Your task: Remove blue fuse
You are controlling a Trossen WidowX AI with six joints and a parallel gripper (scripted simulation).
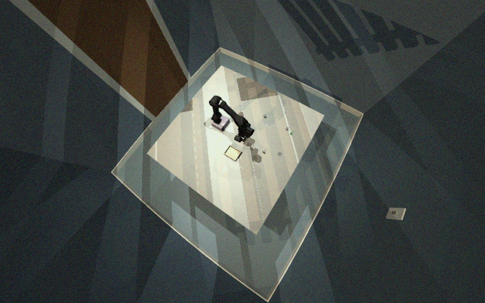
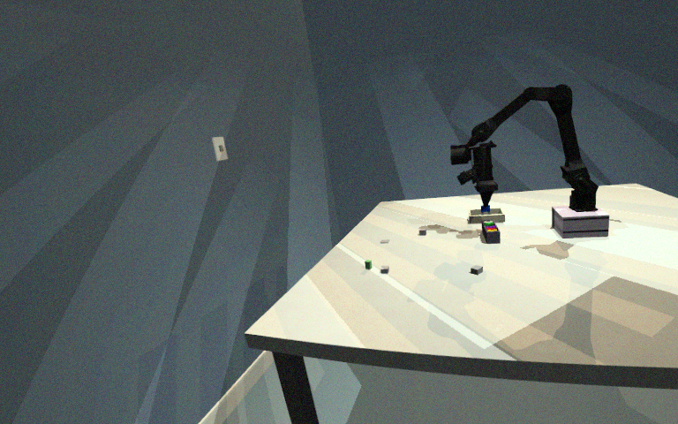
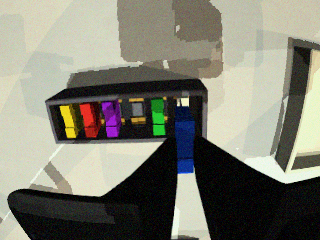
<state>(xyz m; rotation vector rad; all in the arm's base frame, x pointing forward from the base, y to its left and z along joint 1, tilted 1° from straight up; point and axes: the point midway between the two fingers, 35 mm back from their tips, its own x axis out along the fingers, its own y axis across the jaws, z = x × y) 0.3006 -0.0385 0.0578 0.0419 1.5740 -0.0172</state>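
Right now my gripper tip is 3 cm past the tray, 17 cm to the left of it and 9 cm above it. The rest, counted from my gripper tip: blue fuse: 1 cm below.
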